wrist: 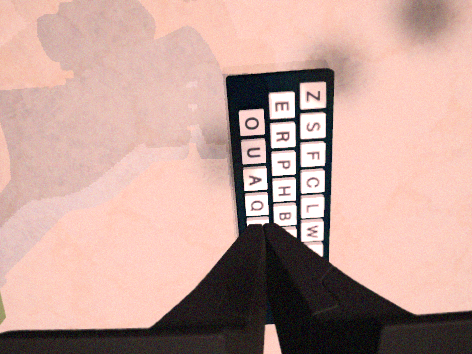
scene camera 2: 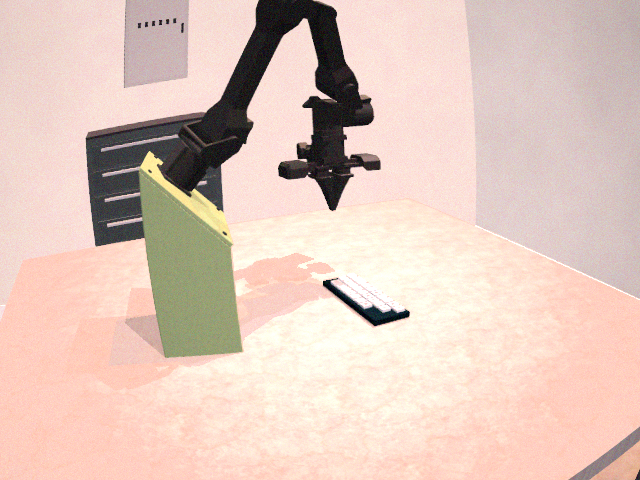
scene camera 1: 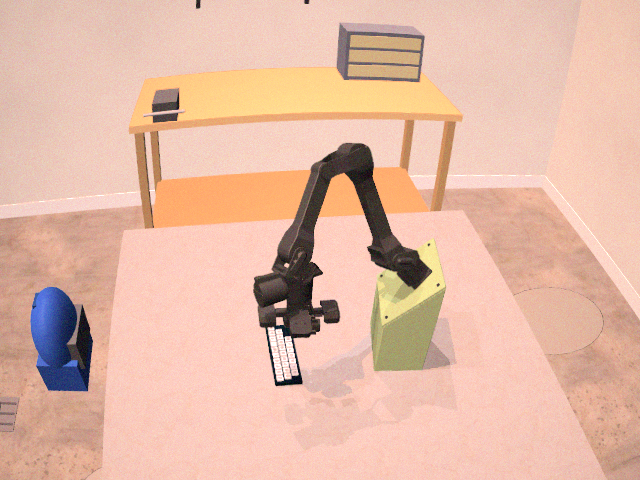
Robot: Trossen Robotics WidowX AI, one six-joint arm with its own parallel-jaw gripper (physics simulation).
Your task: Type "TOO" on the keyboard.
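Where they show: gripper, fingertip midpoint: (wrist: 262, 236) (scene camera 2: 332, 210); arm's base at its link origin: (scene camera 2: 172, 180) (scene camera 1: 418, 275).
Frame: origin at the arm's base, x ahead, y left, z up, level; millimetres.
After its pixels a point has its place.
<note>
The keyboard (scene camera 1: 284, 356) {x 316, y -107, z -252 mm} (scene camera 2: 368, 301) {x 291, y -154, z -256 mm} (wrist: 243, 90) {x 320, y -23, z -258 mm} lies flat on the pale table, a dark base with three rows of white lettered keys. In the wrist view the O key (wrist: 251, 123) {x 317, y -44, z -253 mm} is at the far end of the left row, with U, A and Q below it. My gripper (scene camera 2: 332, 208) {x 314, y -43, z -110 mm} (wrist: 262, 236) {x 314, y -43, z -110 mm} is shut and empty, pointing down, well above the keyboard. In the wrist view its tips overlap the key just below Q and hide the near part of the keyboard. The T key does not show in the wrist view. In scene camera 1 the fingertips are hidden behind the wrist parts.
The arm is mounted on a green sloped pedestal (scene camera 1: 403, 335) {x 69, y 66, z -125 mm} (scene camera 2: 191, 289) {x -35, y -95, z -152 mm}, beside the keyboard on the table (scene camera 1: 180, 413) {x 654, y -46, z -270 mm} (scene camera 2: 320, 413) {x -9, y -348, z -271 mm}. A wooden workbench (scene camera 1: 258, 95) with a drawer box (scene camera 1: 382, 56) stands behind the table. A blue object (scene camera 1: 54, 325) stands on the floor at the left.
</note>
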